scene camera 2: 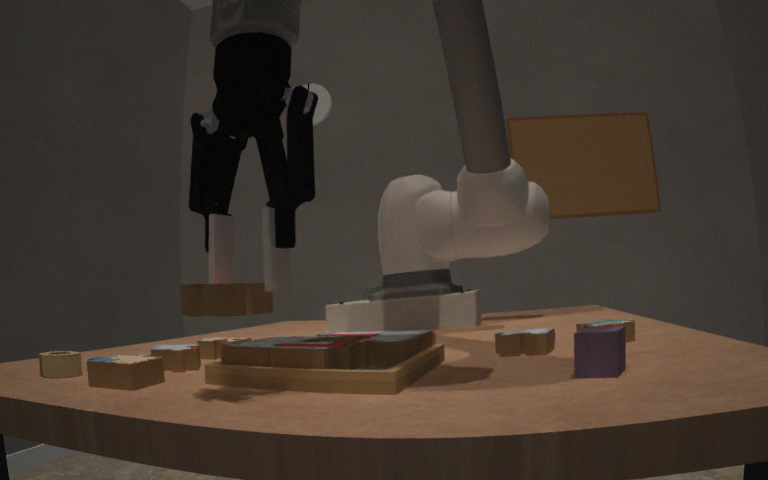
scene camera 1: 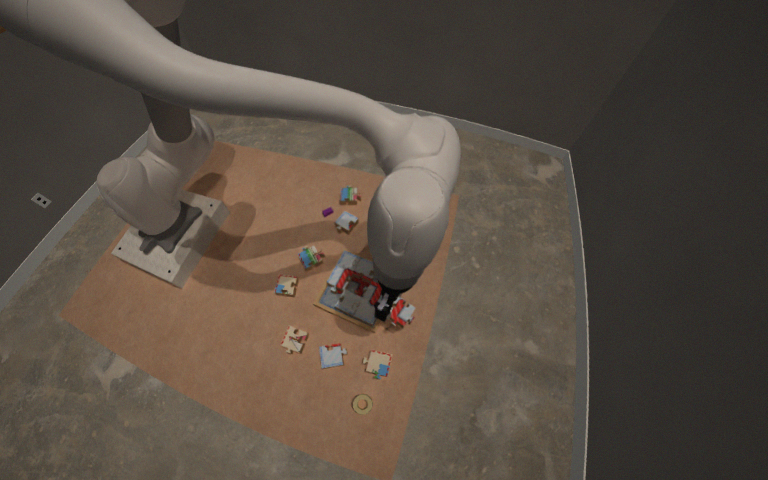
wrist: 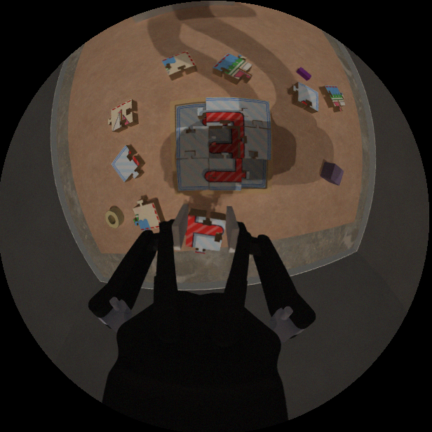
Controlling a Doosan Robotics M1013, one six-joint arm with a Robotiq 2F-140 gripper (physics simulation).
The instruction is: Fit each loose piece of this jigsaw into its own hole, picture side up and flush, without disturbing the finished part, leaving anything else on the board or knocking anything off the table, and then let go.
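My gripper (scene camera 2: 249, 284) (wrist: 206, 214) is shut on a red-striped jigsaw piece (scene camera 1: 402, 313) (scene camera 2: 226, 299) (wrist: 206, 232), picture side up. It holds the piece above the table, beside the board's near edge in the wrist view. The wooden-rimmed board (scene camera 1: 339, 315) (scene camera 2: 317, 378) carries the finished part, with a red band and blue border. Lower, darker openings show near its middle and at two opposite corners in the wrist view. A light-blue corner piece (scene camera 1: 331, 357) (wrist: 125, 164) lies left of the board in the wrist view; another light-blue corner piece (scene camera 1: 346, 220) (wrist: 306, 97) lies at upper right.
Cream pieces (scene camera 1: 377, 362) (scene camera 1: 293, 339) (scene camera 1: 286, 285) and blue-green pieces (scene camera 1: 310, 256) (scene camera 1: 349, 194) lie around the board. A yellow ring (scene camera 1: 362, 404) (scene camera 2: 60, 363) (wrist: 114, 217), a small purple block (scene camera 1: 327, 211) (wrist: 303, 73) and a dark purple cube (scene camera 2: 599, 352) (wrist: 332, 173) also lie on the table.
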